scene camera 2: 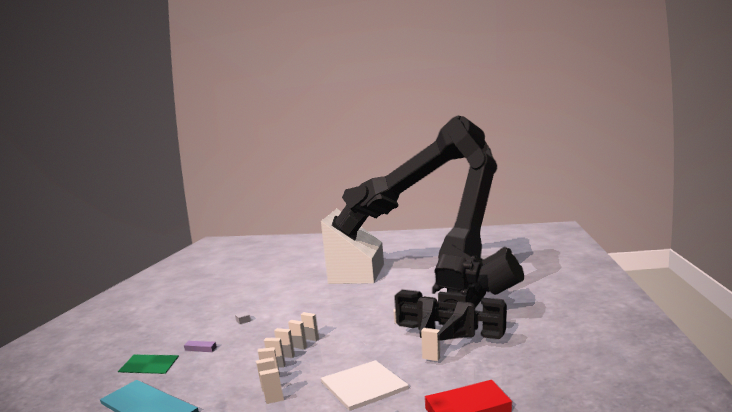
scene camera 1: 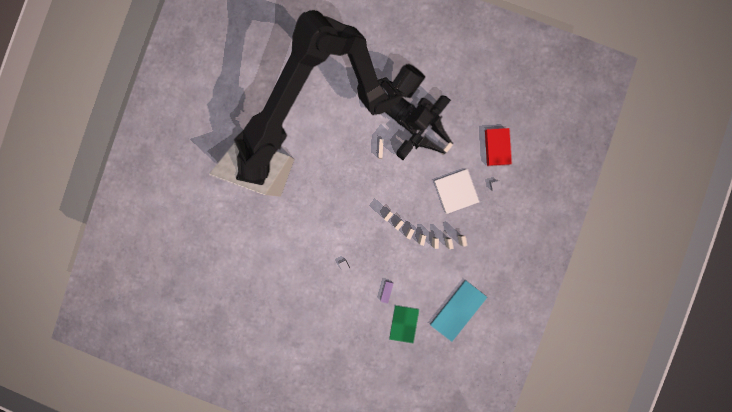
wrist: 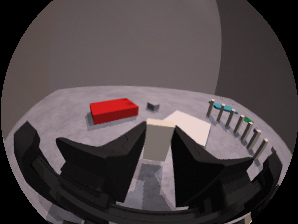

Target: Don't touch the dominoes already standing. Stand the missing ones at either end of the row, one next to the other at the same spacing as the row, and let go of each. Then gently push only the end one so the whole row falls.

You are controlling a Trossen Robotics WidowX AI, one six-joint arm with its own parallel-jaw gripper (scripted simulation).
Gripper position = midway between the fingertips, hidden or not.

My gripper (scene camera 2: 429,336) holds a cream domino (wrist: 159,133). Also in view: a white flat tile (scene camera 1: 456,191), a red block (scene camera 1: 498,152), a green tile (scene camera 2: 152,364) and a teal tile (scene camera 1: 464,303).
The white flat tile shows as well in the wrist view (wrist: 199,130). The red block is seen too in the wrist view (wrist: 104,111). The green tile shows as well in scene camera 1 (scene camera 1: 404,324).
